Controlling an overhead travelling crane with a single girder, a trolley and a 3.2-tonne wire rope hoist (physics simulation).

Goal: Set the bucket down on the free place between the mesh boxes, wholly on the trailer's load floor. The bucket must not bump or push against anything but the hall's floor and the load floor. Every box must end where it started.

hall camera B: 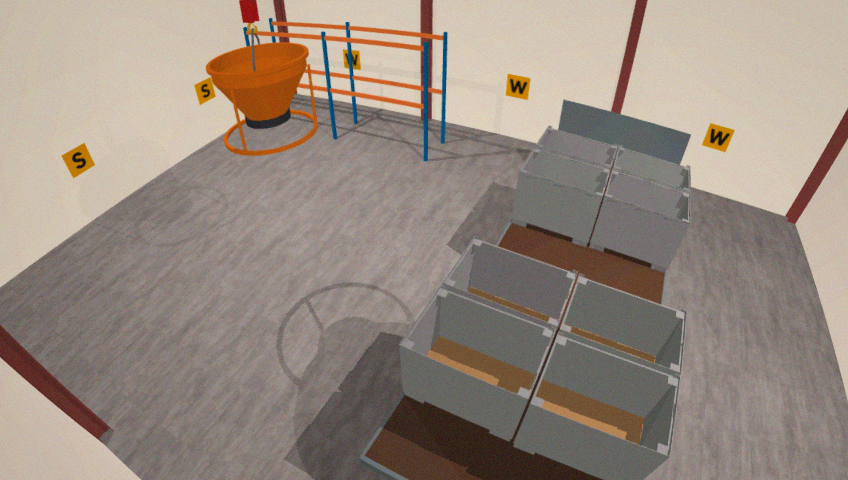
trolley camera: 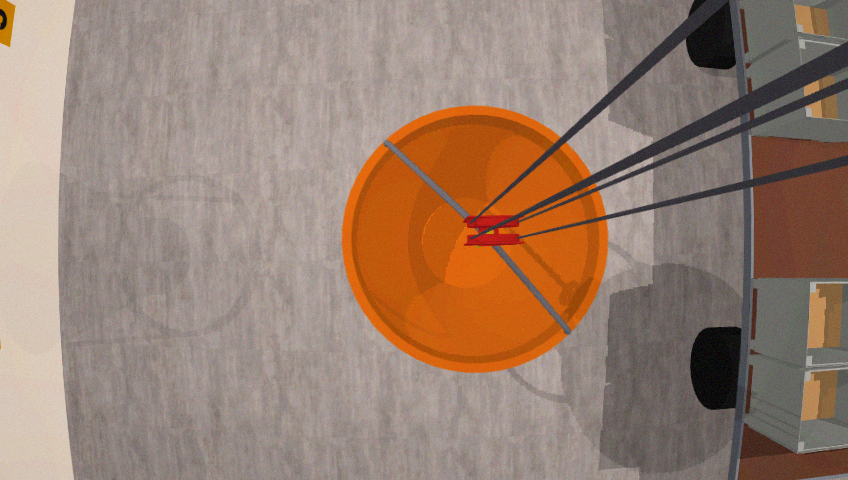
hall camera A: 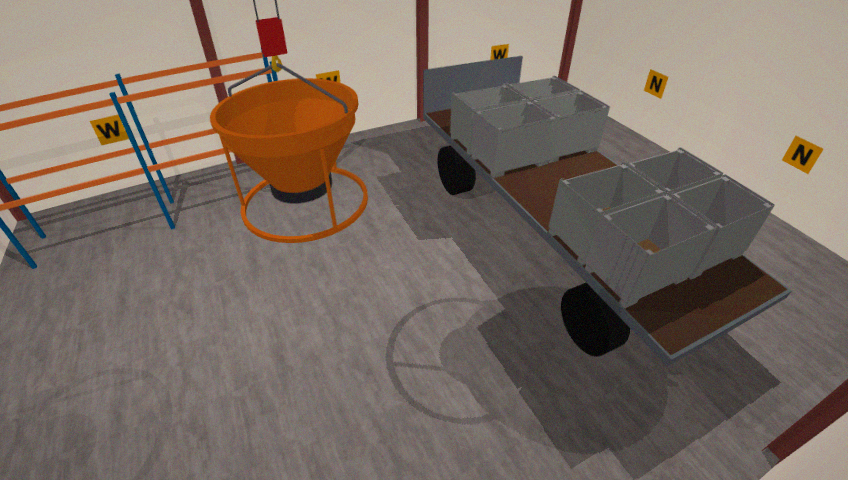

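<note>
The orange bucket [hall camera A: 297,160] [hall camera B: 261,89] [trolley camera: 470,333] hangs about upright by its grey bail from my hook [hall camera A: 275,63] [hall camera B: 252,27], under the red hook block [hall camera A: 271,36] [hall camera B: 249,10] [trolley camera: 493,239]. In the trolley camera the block hides the hook. The ring foot is off the hall floor, and the bucket is beside the trailer, apart from it. The brown load floor [hall camera A: 547,184] [hall camera B: 595,261] [trolley camera: 797,208] shows between the headboard-end mesh boxes [hall camera A: 553,139] [hall camera B: 553,202] [trolley camera: 773,59] and the open-end mesh boxes [hall camera A: 601,231] [hall camera B: 458,398] [trolley camera: 779,324].
A rack with blue posts [hall camera A: 142,160] [hall camera B: 426,101] and orange beams stands by the W wall. The trailer has a grey headboard [hall camera A: 476,83] [hall camera B: 624,133] and black wheels, one wheel [hall camera A: 595,321] [trolley camera: 714,368] near its open end. The bucket's shadow falls across the floor beside the trailer.
</note>
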